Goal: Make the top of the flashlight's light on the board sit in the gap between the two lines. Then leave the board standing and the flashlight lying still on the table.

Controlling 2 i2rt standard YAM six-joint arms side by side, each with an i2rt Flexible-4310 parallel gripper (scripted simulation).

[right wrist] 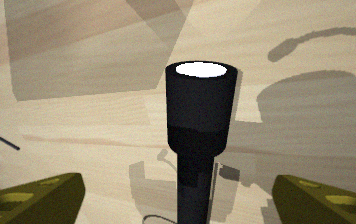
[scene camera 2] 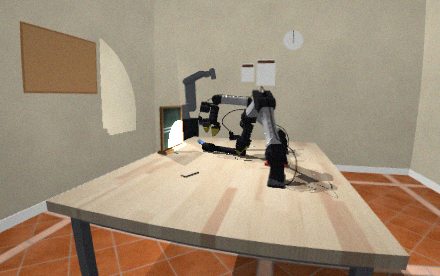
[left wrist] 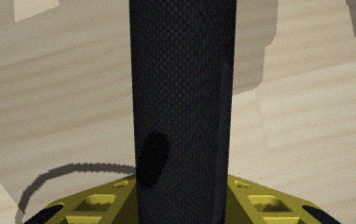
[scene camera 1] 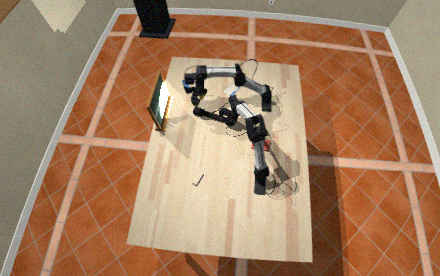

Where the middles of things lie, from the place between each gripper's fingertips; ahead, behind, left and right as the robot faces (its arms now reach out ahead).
Now: right hand 10 mm past the flashlight head (right wrist: 199, 104), 20 mm to the right of it and 90 mm above it.
My left hand is 210 mm short of the flashlight head, 40 mm to the left of it and 10 mm below it.
